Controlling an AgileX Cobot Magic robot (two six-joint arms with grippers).
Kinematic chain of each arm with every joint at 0, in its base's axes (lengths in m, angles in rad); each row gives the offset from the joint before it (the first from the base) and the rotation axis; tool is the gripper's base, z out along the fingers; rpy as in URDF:
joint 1: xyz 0 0 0.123 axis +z
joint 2: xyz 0 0 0 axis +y
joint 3: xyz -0.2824 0 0.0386 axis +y
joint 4: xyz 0.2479 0 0.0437 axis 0.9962 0 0.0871
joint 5: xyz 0 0 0 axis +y
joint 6: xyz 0.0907 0 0.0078 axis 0.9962 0 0.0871
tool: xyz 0 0 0 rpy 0 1.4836 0
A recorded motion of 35 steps. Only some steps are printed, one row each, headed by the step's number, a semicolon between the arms.
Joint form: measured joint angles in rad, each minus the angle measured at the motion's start. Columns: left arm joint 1, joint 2, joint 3, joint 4, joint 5, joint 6; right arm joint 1, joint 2, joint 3, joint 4, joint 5, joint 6.
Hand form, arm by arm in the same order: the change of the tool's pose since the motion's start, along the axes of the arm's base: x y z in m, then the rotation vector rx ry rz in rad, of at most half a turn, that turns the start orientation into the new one. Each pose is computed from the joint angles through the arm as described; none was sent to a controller.
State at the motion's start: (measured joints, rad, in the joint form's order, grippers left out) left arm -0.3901 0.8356 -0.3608 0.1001 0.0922 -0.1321; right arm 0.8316 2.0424 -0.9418 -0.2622 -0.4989 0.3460
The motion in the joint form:
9: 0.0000 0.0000 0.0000 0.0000 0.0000 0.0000; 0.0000 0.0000 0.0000 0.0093 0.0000 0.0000
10: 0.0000 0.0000 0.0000 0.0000 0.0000 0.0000; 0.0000 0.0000 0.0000 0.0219 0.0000 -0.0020
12: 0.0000 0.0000 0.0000 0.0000 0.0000 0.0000; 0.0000 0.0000 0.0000 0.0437 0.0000 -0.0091
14: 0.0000 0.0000 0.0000 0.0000 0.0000 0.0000; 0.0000 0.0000 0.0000 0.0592 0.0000 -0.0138
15: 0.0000 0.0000 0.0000 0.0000 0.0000 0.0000; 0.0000 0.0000 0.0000 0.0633 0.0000 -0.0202
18: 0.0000 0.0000 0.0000 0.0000 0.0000 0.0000; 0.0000 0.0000 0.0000 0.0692 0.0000 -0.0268
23: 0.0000 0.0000 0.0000 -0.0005 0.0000 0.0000; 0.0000 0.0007 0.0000 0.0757 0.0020 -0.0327
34: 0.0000 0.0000 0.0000 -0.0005 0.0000 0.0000; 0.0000 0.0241 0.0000 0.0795 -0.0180 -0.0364
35: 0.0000 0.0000 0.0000 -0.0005 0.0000 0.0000; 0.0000 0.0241 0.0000 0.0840 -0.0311 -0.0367
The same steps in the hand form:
9: 0.0000 0.0000 0.0000 0.0000 0.0000 0.0000; 0.0003 -0.0002 0.0001 0.0033 0.0036 -0.0079
10: 0.0000 0.0000 0.0000 0.0000 0.0000 0.0000; 0.0008 -0.0005 0.0001 0.0068 0.0071 -0.0176
12: 0.0000 0.0000 0.0000 0.0000 0.0000 0.0000; 0.0016 -0.0010 0.0002 0.0111 0.0106 -0.0325
14: 0.0000 0.0000 0.0000 0.0000 0.0000 0.0000; 0.0022 -0.0013 0.0003 0.0142 0.0134 -0.0434
15: 0.0000 0.0000 0.0000 0.0000 0.0000 0.0000; 0.0023 -0.0014 0.0003 0.0125 0.0104 -0.0436
18: 0.0000 0.0000 0.0000 0.0000 0.0000 0.0000; 0.0026 -0.0015 0.0004 0.0113 0.0081 -0.0454
23: 0.0000 0.0000 0.0000 -0.0004 0.0002 0.0002; 0.0027 -0.0018 0.0000 0.0084 0.0080 -0.0482
34: 0.0000 0.0000 0.0000 -0.0004 0.0002 0.0002; 0.0030 -0.0013 -0.0077 0.0071 0.0117 -0.0477
35: 0.0000 0.0000 0.0000 -0.0004 0.0002 0.0002; 0.0034 -0.0009 -0.0066 0.0195 0.0062 -0.0501

